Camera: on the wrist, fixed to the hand. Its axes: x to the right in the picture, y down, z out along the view.
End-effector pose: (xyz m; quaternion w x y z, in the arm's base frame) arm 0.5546 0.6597 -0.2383 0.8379 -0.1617 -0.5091 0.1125
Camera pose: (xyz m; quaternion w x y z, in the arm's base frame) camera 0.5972 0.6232 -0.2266 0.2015 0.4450 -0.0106 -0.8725
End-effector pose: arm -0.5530 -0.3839 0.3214 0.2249 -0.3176 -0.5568 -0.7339
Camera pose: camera -0.5994 -0.4096 0.2996 0.6296 -0.6720 0.2433 0.3048
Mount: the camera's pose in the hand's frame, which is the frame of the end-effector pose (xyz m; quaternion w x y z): 0.0161 -0.0392 -0.0386 0.0041 -0.0400 0.1847 -0.9820
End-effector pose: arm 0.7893 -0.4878 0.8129 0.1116 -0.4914 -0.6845 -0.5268
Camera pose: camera 0.7363 -0.5094 0.8159 0.4101 -0.7630 0.4437 0.2299
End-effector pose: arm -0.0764 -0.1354 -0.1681 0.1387 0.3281 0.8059 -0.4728
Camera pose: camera -0.1109 -0.1093 -0.1305 0.5995 0.7083 -0.3700 0.0453
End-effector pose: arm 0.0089 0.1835 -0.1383 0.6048 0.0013 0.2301 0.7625
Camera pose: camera 0.0299 0.1913 -0.1911 0.7087 -0.3909 0.0834 -0.5813
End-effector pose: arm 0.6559 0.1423 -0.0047 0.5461 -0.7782 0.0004 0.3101
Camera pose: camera 0.7008 0.1307 0.0290 0.2756 -0.0827 -0.6757 -0.6787
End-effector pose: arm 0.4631 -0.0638 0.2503 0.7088 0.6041 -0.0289 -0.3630
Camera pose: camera 0.4746 -0.0407 0.1991 0.3241 -0.0696 -0.7385 0.5871
